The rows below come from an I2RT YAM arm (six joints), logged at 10 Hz.
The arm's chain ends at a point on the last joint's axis. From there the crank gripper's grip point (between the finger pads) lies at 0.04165 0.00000 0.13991 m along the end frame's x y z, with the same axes.
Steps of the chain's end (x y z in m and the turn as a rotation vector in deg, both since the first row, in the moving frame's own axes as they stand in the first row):
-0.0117 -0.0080 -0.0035 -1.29 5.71 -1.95
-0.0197 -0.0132 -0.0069 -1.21 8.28 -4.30
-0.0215 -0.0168 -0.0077 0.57 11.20 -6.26
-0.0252 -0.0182 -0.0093 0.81 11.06 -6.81
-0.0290 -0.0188 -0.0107 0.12 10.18 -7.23
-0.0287 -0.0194 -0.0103 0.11 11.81 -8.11
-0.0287 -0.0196 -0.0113 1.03 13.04 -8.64
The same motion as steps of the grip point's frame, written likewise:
0.0020 -0.0066 -0.0084 -1.29 5.71 -1.95
0.0000 -0.0142 -0.0143 -1.21 8.28 -4.30
0.0045 -0.0241 -0.0185 0.57 11.20 -6.26
0.0004 -0.0266 -0.0199 0.81 11.06 -6.81
-0.0053 -0.0259 -0.0202 0.12 10.18 -7.23
-0.0015 -0.0275 -0.0218 0.11 11.81 -8.11
0.0010 -0.0306 -0.0243 1.03 13.04 -8.64

